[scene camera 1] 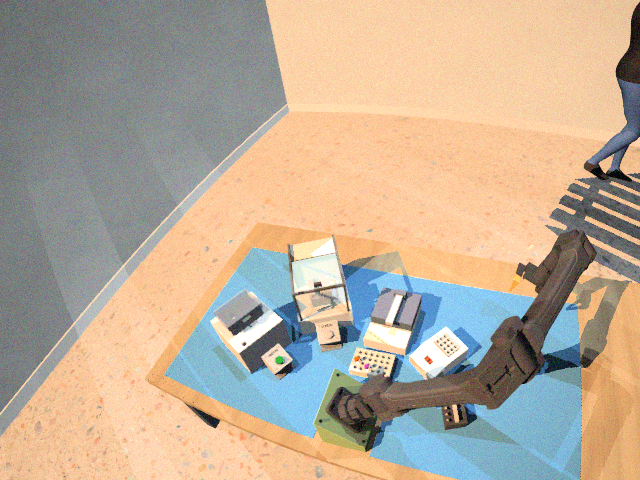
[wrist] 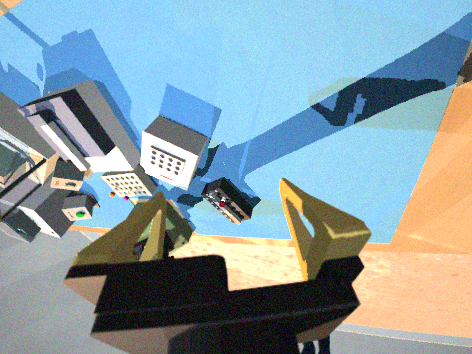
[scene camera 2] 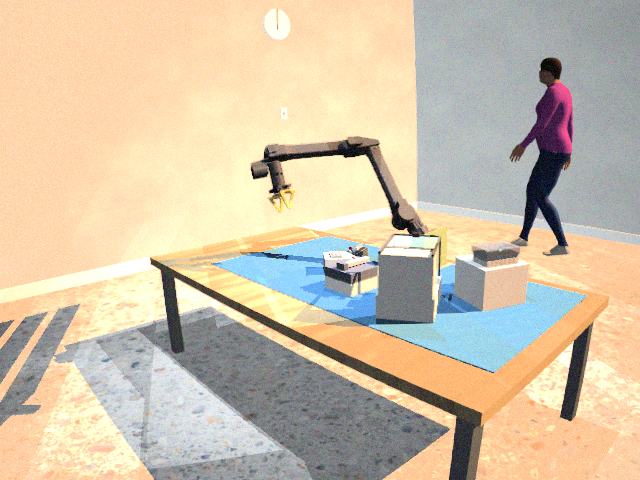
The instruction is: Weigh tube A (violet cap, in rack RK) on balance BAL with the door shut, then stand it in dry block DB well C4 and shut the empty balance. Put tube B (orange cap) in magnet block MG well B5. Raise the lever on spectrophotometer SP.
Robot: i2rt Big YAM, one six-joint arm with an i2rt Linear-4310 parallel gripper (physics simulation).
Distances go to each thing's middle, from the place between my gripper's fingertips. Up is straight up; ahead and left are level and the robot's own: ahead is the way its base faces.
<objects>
My gripper is now 50 mm past the lever device [scene camera 1: 393,319], 390 mm to the right of it and 180 mm above it. Also, from my hand: glass-box balance [scene camera 2: 409,282] 30 mm behind, 670 mm to the left, 120 mm below.
</objects>
